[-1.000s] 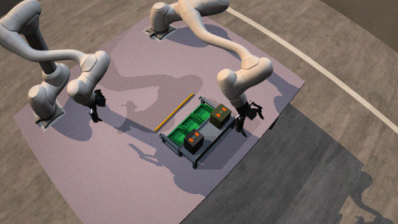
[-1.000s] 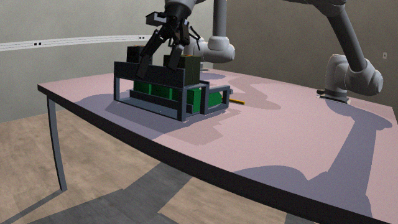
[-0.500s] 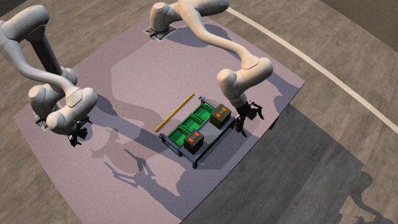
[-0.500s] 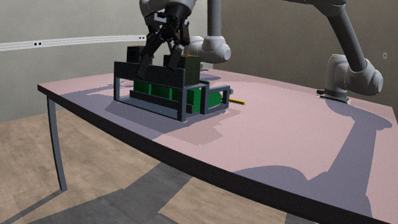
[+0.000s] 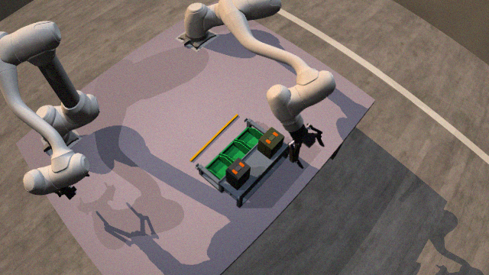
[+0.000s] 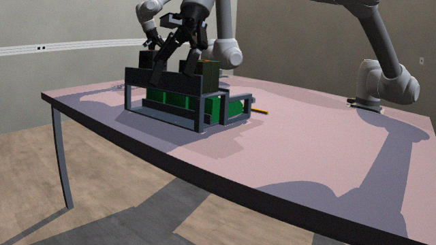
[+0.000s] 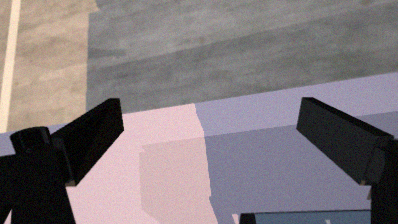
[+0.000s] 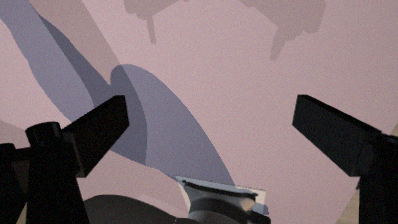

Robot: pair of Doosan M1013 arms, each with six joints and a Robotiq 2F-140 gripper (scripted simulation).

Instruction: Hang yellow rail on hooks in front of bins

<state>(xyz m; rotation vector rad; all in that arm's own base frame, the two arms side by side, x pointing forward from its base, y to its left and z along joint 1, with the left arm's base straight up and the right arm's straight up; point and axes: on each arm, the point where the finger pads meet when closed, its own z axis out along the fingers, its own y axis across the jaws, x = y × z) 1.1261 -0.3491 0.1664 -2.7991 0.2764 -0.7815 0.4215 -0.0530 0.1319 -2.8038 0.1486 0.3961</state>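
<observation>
Now: the yellow rail 47 cm behind my left hand, 18 cm to the right of it and 16 cm below it. Round my left hand: dark box (31 cm to the right, 18 cm behind); then grey shelf (25 cm behind, 19 cm to the right, 10 cm below); then olive box (19 cm behind, 8 cm to the right, 2 cm below).
</observation>
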